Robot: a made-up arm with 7 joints. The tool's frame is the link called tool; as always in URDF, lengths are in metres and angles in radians.
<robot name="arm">
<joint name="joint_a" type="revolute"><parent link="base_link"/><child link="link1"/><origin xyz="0.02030 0.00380 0.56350" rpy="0.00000 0.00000 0.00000"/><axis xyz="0 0 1"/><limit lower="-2.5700" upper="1.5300" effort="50" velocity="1.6"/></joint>
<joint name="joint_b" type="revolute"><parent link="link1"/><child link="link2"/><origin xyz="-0.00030 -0.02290 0.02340" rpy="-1.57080 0.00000 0.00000"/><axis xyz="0 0 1"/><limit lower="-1.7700" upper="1.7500" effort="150" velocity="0.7"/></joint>
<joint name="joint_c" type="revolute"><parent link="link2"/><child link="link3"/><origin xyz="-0.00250 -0.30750 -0.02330" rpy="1.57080 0.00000 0.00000"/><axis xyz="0 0 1"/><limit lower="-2.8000" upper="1.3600" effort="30" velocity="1.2"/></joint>
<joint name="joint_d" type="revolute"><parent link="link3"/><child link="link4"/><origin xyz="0.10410 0.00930 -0.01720" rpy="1.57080 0.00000 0.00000"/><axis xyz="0 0 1"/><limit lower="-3.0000" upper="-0.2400" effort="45" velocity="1.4"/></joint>
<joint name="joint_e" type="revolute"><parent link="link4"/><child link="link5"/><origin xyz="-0.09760 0.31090 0.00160" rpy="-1.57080 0.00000 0.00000"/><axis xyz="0 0 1"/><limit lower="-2.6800" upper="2.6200" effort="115" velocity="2.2"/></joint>
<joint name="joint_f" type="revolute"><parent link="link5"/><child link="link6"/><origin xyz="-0.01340 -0.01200 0.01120" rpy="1.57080 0.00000 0.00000"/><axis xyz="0 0 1"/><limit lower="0.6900" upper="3.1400" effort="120" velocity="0.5"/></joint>
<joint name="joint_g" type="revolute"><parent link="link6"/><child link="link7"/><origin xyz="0.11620 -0.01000 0.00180" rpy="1.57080 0.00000 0.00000"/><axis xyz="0 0 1"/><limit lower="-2.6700" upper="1.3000" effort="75" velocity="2.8"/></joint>
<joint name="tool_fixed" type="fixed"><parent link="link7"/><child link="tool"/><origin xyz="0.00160 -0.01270 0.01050" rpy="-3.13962 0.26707 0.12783"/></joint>
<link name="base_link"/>
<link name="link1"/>
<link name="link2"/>
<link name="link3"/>
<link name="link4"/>
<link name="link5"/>
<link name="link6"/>
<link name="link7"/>
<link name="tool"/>
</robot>
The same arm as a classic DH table. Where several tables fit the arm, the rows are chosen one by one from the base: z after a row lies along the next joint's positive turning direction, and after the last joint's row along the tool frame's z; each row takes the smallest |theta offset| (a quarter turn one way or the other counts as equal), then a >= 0, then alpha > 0; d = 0 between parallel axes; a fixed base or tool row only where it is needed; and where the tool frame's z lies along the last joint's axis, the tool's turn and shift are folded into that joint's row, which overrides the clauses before.
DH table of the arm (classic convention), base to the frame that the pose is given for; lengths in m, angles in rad. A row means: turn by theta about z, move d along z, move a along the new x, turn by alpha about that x. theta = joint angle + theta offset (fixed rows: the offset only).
base (fixed): theta0 0.1851  d 0  a 0.0207  alpha 0
joint_a: theta0 -0.1851  d 0.5869  a -0.0003  alpha -1.5708
joint_b: theta0 0  d -0.0462  a -0.0025  alpha 1.5708
joint_c: theta0 0  d 0.2903  a 0.1041  alpha 1.5708
joint_d: theta0 0  d -0.0077  a -0.0976  alpha -1.5708
joint_e: theta0 0  d 0.3221  a -0.0134  alpha 1.5708
joint_f: theta0 0  d 0.0138  a 0.1162  alpha 1.5708
joint_g: theta0 -1.4505  d 0.0203  a 0.0128  alpha 2.8745
tool (fixed): theta0 -1.578  d -0.0002  a 0  alpha 0
Joint limits (rad, base to tool): -2.57..1.53 -1.77..1.75 -2.8..1.36 -3..-0.24 -2.68..2.62 0.69..3.14 -2.67..1.3

